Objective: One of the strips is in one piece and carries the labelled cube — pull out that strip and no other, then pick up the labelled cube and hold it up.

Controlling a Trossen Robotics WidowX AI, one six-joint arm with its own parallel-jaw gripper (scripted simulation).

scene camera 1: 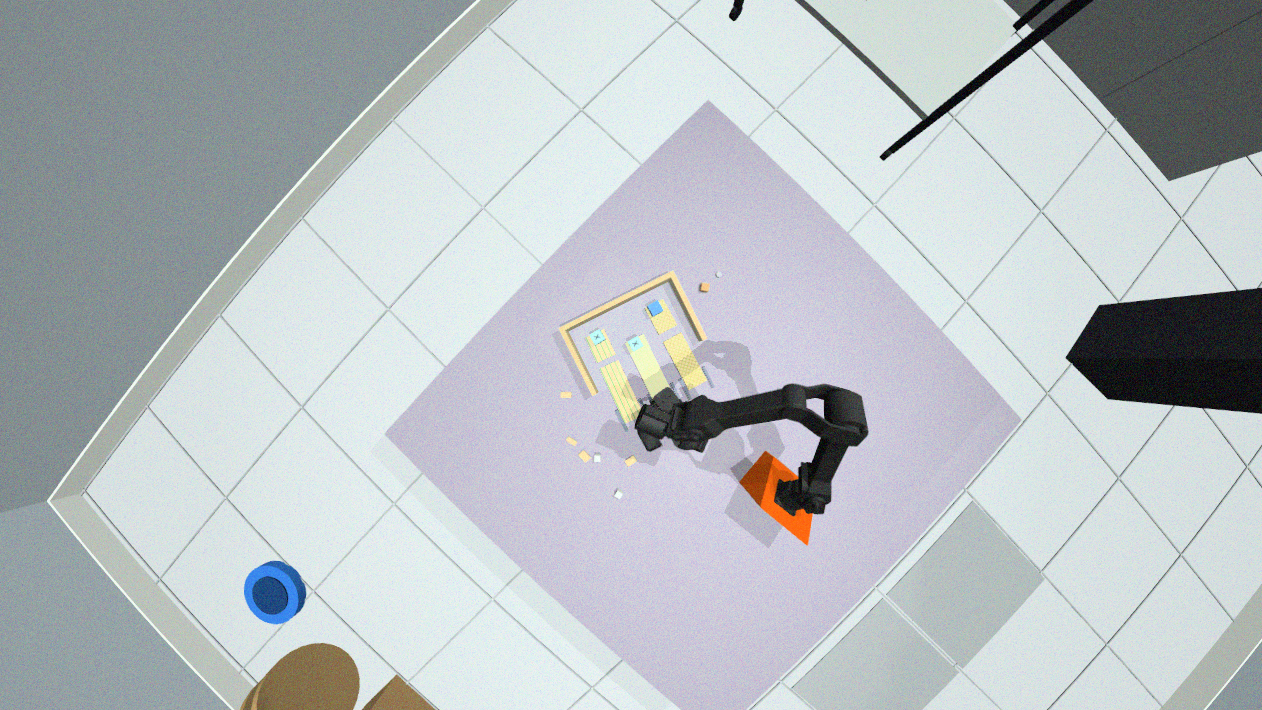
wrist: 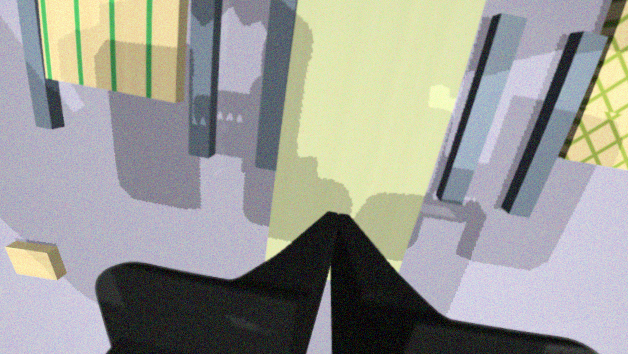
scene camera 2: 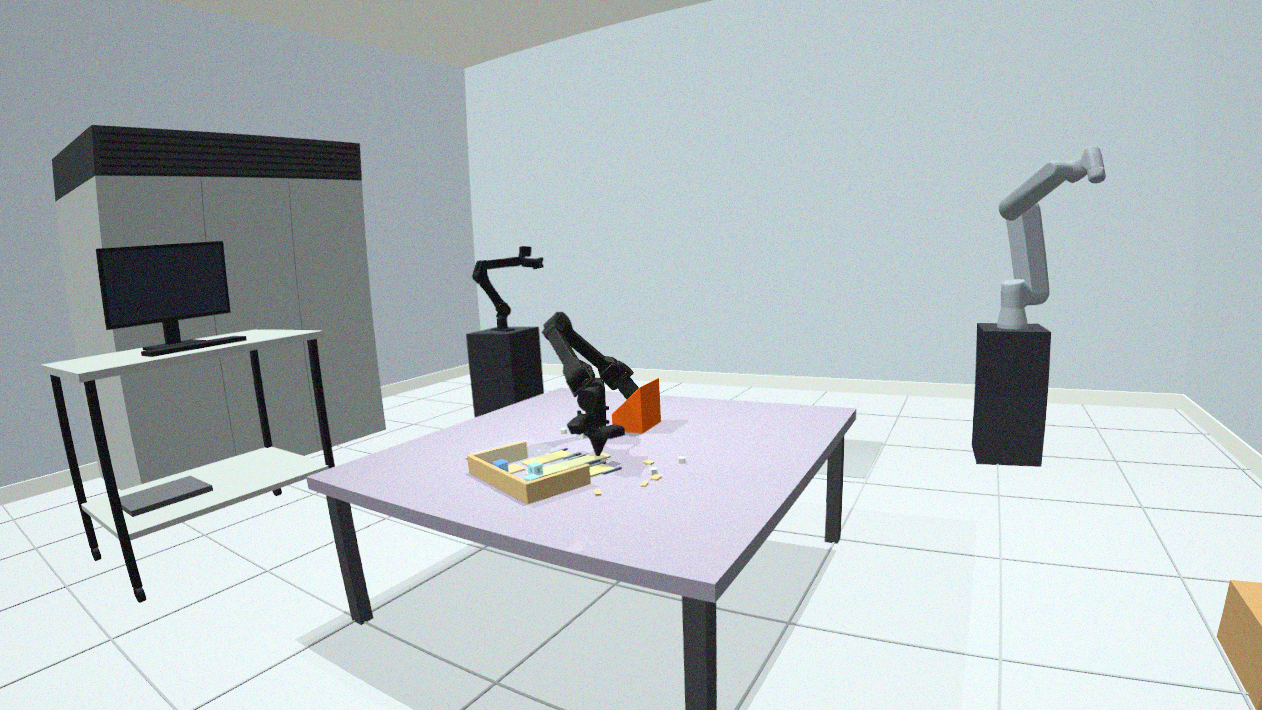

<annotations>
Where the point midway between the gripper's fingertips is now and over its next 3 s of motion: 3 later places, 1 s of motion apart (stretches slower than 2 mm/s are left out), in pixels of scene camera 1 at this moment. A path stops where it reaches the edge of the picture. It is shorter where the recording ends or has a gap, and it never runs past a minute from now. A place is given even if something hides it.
My gripper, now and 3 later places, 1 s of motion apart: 671, 415; 677, 430; 684, 445; 688, 455
</annotations>
